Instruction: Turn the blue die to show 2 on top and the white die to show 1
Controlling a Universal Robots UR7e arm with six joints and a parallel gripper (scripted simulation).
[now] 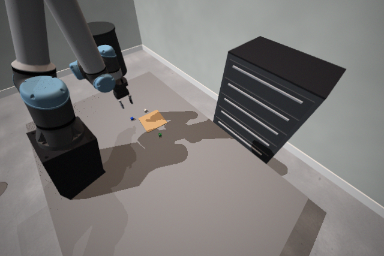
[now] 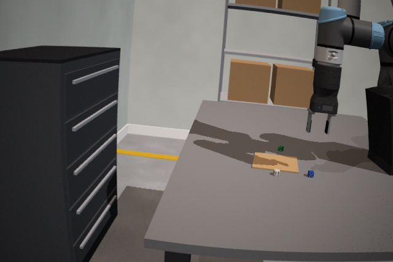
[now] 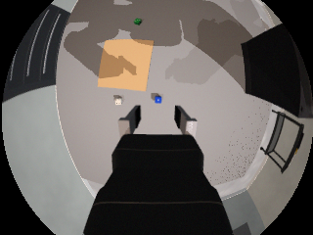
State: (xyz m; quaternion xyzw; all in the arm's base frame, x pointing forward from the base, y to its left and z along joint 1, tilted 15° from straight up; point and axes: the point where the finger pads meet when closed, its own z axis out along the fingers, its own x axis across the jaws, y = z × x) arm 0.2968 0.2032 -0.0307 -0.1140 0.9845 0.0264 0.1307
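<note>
My hand is 140 mm above the blue die. From my hand the other things lie so: orange mat 110 mm ahead, 70 mm to the right, 150 mm below; then green die 110 mm ahead, 200 mm to the right, 140 mm below; then white die 100 mm ahead, 30 mm to the left, 140 mm below.
</note>
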